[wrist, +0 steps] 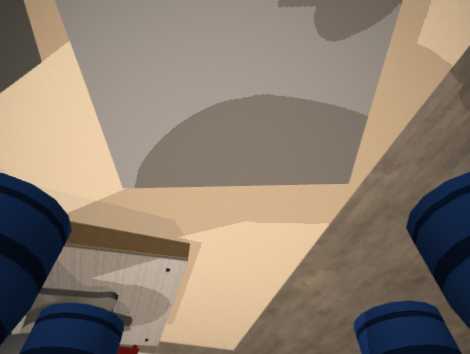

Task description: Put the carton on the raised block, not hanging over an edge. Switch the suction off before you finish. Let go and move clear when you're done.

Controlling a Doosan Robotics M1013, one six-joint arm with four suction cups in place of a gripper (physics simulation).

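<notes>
My gripper shows as four blue suction cups, two at the left and two at the right of the lower part of the wrist view. I see no object against the cups, and a gap shows between them. A large flat grey face fills the upper middle, beyond the cups. Its lower edge and two sides show, and its far part runs out of view at the top. A broad rounded shadow lies across it. I cannot tell whether this face belongs to the carton or to the raised block.
A tan surface surrounds the grey face and ends at a diagonal edge on the right, with brown mottled floor beyond. A pale board with a brown edge is at the lower left, near a red piece. A dark surface shows at the upper left.
</notes>
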